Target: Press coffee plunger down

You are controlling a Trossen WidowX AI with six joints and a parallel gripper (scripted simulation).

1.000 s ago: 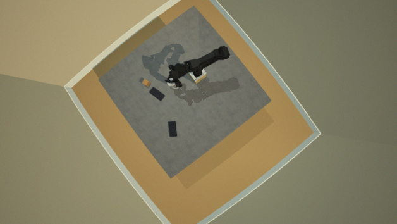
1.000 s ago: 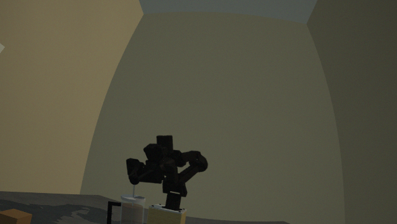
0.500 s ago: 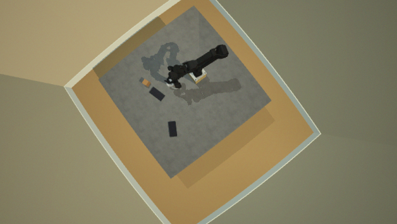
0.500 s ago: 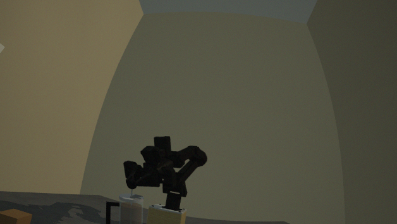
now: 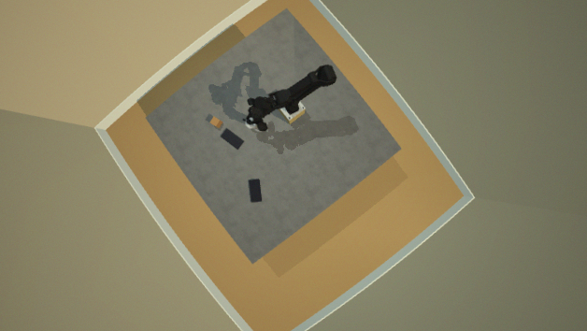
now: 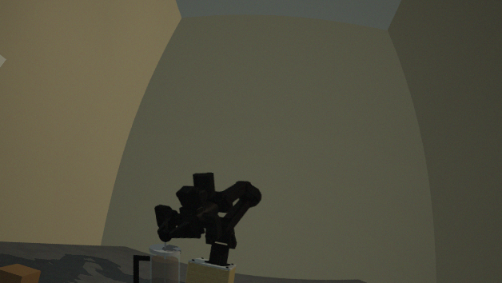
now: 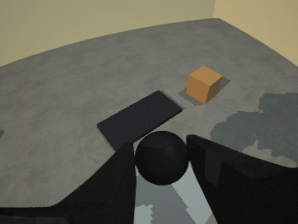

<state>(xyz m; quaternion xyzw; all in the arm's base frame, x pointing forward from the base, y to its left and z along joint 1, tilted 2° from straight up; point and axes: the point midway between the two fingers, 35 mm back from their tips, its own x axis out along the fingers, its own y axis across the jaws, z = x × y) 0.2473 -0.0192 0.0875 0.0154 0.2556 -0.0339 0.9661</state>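
Now: the coffee press 90 mm below my gripper tip, 10 mm to the right of it and 10 mm behind it.
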